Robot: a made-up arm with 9 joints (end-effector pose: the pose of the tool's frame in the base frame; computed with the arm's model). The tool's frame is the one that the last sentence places. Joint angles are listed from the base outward.
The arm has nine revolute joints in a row. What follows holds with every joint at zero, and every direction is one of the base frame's.
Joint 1 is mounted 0.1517 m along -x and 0.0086 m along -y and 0.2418 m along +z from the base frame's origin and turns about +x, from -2.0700 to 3.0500 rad.
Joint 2 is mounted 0.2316 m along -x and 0.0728 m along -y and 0.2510 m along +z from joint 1 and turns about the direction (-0.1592, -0.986, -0.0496), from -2.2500 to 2.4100 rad.
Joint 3 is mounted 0.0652 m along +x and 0.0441 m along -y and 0.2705 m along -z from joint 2 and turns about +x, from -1.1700 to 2.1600 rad.
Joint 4 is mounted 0.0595 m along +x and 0.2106 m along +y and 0.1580 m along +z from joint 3 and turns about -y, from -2.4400 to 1.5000 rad.
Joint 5 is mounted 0.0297 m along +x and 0.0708 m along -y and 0.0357 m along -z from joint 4 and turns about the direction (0.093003, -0.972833, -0.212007), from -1.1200 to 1.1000 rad.
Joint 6 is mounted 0.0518 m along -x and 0.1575 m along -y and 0.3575 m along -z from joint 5 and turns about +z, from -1.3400 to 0.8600 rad.
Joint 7 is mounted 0.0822 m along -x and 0.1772 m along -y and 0.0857 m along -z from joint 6 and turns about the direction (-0.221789, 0.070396, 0.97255), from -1.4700 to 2.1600 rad.
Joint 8 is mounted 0.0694 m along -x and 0.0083 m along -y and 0.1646 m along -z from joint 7 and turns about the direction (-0.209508, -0.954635, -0.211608), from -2.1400 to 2.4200 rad.
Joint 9 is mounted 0.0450 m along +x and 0.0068 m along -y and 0.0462 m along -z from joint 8 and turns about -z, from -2.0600 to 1.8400 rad.
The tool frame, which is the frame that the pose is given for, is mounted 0.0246 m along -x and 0.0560 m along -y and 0.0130 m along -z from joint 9; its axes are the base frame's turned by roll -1.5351, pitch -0.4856 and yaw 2.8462 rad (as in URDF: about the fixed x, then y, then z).
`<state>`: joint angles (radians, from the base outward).
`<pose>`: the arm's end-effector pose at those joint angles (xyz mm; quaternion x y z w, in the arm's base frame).
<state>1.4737 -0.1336 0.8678 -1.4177 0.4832 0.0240 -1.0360 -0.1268 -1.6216</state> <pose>-991.0 162.6 130.3 -0.5284 0.6511 0.4615 0.2896</pose>
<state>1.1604 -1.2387 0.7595 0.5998 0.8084 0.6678 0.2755 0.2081 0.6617</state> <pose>-600.2 595.8 -133.4 -0.0033 -0.8824 -0.1003 0.4596</pose>
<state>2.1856 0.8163 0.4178 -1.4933 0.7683 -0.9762 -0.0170 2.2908 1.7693</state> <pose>-481.2 359.3 350.3 -0.6395 0.1314 -0.3755 0.6578</pose>
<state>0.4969 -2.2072 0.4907 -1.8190 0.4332 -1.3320 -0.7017 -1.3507 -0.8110</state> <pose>-39.3 -611.5 786.5 0.3114 0.5263 -0.0596 0.7890</pose>
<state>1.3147 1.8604 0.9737 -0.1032 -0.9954 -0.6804 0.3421 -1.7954 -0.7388</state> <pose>76.6 -15.5 -312.8 -0.7287 0.5444 -0.2243 0.3497</pose>
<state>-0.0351 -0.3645 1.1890 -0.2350 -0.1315 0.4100 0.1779 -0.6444 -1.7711</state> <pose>-781.6 293.5 -94.4 -0.5336 0.4258 0.1665 0.7115</pose>
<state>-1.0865 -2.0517 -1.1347 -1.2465 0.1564 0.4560 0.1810 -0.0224 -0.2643</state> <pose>-280.4 343.7 992.7 0.5242 0.2741 -0.2002 0.7811</pose>
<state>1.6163 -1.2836 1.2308 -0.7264 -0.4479 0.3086 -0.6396 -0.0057 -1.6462</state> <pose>-1065.4 -539.7 127.4 -0.3138 0.1039 0.8808 0.3391</pose>
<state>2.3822 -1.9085 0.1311 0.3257 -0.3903 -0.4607 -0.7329 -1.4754 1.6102</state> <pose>-1037.2 -336.6 -204.1 0.6608 0.3053 0.6771 0.1079</pose>
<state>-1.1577 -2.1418 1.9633 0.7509 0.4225 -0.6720 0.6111 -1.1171 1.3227</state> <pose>-729.9 140.1 -221.8 -0.4548 -0.1008 -0.5933 0.6565</pose>
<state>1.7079 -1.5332 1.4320 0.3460 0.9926 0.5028 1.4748 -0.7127 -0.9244</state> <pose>-910.0 544.5 433.2 -0.4585 0.6491 0.1839 0.5784</pose>
